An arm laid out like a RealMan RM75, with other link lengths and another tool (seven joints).
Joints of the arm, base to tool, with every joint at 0 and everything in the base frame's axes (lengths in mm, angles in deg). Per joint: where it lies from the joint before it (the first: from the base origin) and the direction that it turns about. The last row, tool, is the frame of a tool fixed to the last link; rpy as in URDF.
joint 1: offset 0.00 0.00 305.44 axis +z
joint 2: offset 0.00 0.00 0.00 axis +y
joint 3: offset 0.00 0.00 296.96 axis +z
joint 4: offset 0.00 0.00 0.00 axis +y
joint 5: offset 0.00 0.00 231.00 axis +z
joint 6: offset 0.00 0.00 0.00 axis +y
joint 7: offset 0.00 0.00 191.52 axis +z
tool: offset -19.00 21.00 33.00 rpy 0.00 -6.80 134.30
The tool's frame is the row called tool.
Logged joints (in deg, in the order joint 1, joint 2, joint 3, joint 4, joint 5, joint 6, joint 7), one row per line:
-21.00, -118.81, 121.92, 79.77, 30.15, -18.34, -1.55
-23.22, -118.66, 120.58, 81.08, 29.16, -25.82, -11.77
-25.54, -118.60, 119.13, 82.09, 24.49, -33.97, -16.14
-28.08, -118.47, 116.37, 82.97, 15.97, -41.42, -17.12
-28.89, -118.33, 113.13, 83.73, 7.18, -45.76, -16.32
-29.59, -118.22, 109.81, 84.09, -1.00, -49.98, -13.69
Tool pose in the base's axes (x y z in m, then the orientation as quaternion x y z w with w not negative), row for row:
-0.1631, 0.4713, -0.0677, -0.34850, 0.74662, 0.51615, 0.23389
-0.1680, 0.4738, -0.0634, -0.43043, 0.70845, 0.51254, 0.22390
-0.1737, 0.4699, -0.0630, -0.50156, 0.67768, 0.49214, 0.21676
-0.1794, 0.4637, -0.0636, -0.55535, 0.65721, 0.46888, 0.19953
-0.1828, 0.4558, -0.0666, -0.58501, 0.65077, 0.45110, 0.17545
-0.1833, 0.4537, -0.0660, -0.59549, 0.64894, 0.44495, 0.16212
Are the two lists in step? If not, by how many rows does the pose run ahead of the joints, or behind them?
The pose runs 2 rows ahead of the joints: the pose in row i belongs to the joints in row i + 2.
